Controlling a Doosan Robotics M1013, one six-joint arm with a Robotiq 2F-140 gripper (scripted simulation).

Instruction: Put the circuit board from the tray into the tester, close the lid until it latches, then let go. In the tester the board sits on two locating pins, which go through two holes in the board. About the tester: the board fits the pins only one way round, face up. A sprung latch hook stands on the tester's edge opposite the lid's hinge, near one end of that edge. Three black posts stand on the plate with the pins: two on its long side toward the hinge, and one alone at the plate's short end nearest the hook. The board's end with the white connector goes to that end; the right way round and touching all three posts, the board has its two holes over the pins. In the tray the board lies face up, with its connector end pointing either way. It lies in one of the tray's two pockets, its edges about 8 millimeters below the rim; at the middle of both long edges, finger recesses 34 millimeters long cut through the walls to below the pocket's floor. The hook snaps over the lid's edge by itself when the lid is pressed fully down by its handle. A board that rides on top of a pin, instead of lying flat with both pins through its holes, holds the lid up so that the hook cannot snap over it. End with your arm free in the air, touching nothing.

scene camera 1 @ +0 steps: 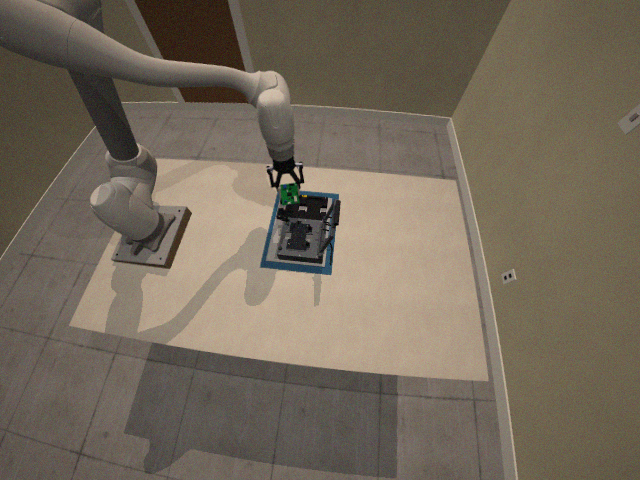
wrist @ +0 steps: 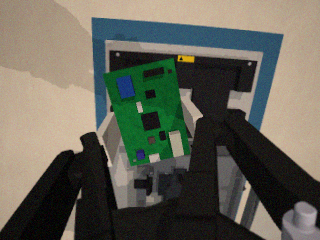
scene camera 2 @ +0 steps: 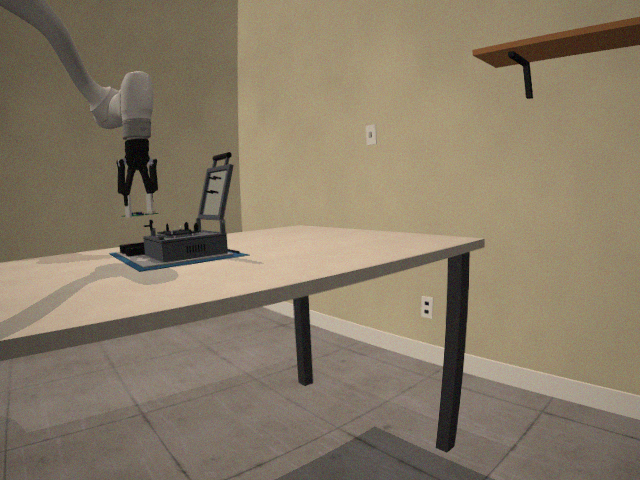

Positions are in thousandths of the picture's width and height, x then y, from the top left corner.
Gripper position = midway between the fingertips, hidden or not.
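A grey tester (scene camera 1: 487, 543), (scene camera 2: 251, 526) is there for me to see. My own gripper is visible as well, and I find my gripper (wrist: 470, 481), (scene camera 2: 218, 451) in these views.
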